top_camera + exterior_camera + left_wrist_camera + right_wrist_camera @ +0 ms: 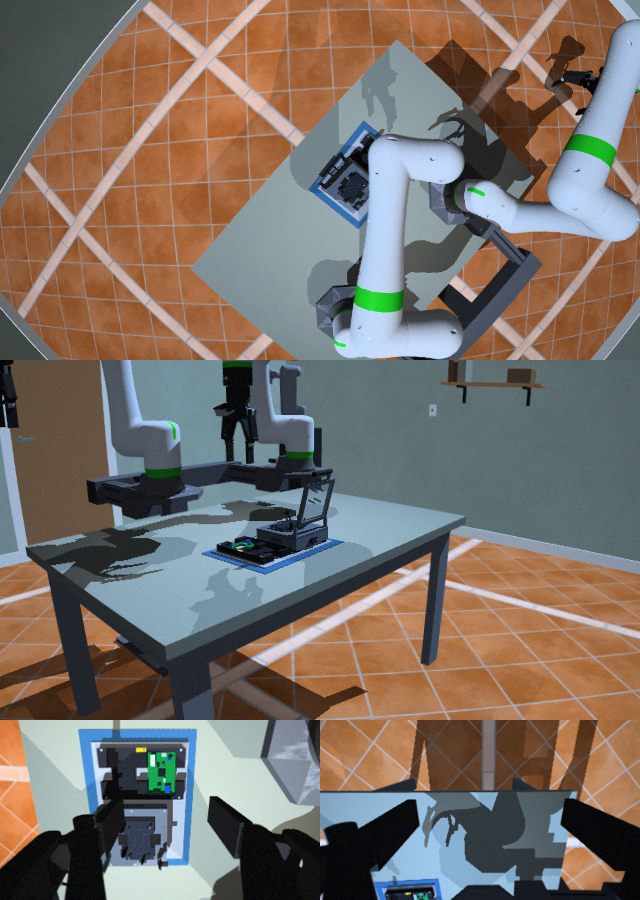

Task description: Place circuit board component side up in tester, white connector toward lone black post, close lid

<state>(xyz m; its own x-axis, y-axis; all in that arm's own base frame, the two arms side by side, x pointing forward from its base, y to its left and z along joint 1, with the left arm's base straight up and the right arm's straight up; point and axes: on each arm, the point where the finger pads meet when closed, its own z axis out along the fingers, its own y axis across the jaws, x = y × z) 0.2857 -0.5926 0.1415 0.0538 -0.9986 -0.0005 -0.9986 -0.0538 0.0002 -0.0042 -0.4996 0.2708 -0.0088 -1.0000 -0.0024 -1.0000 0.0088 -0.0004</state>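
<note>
Right now my left hand is 31 cm above the green circuit board. Also, from my left hand: clear lid: 18 cm to the left, 17 cm ahead, 14 cm below; then black tray: 31 cm below, 5 cm ahead.
</note>
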